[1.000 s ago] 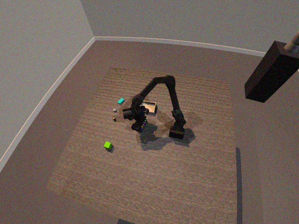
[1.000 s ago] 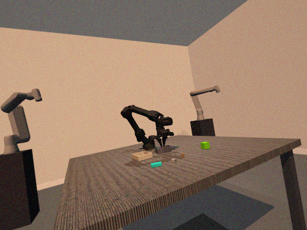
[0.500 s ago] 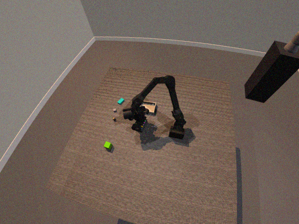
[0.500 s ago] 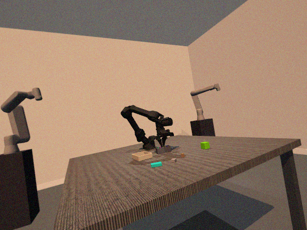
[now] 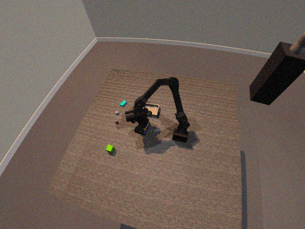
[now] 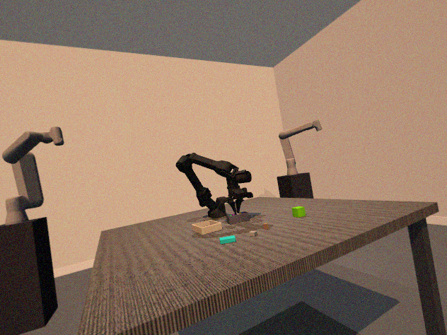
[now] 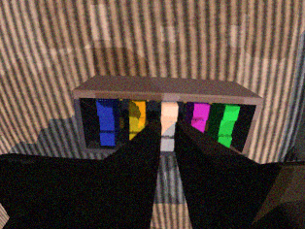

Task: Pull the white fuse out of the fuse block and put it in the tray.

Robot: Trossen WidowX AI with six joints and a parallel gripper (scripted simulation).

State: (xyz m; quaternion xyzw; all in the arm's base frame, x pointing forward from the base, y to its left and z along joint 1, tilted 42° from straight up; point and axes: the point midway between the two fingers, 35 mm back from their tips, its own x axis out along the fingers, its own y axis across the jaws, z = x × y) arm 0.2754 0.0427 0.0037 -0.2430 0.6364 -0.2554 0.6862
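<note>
Right now the magenta fuse is 2 cm to the right of my gripper tip and 1 cm below it. Round my gripper tip: white fuse (1 cm below); blue fuse (4 cm to the left, 1 cm below); green fuse (4 cm to the right, 1 cm below).
</note>
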